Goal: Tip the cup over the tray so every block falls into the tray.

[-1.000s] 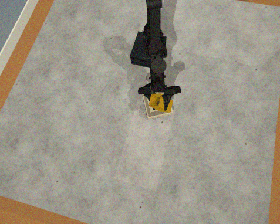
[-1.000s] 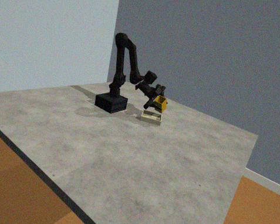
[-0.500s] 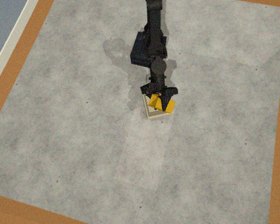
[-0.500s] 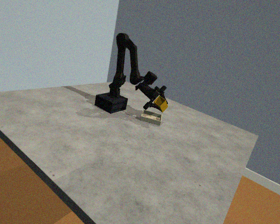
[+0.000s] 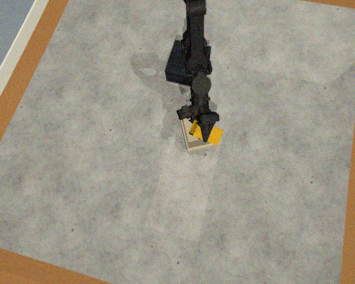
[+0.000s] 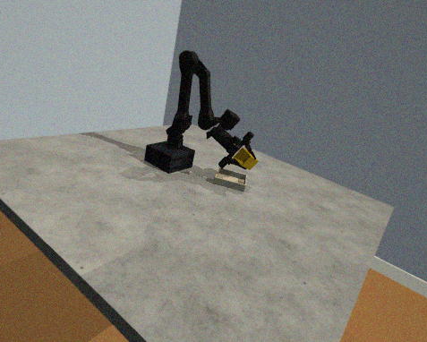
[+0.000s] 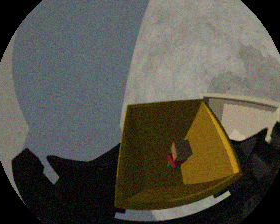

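Right now the tan block is 20 mm behind my gripper tip and 10 mm below it. From my gripper tip the other things lie so: square yellow cup 30 mm behind, 20 mm to the left.
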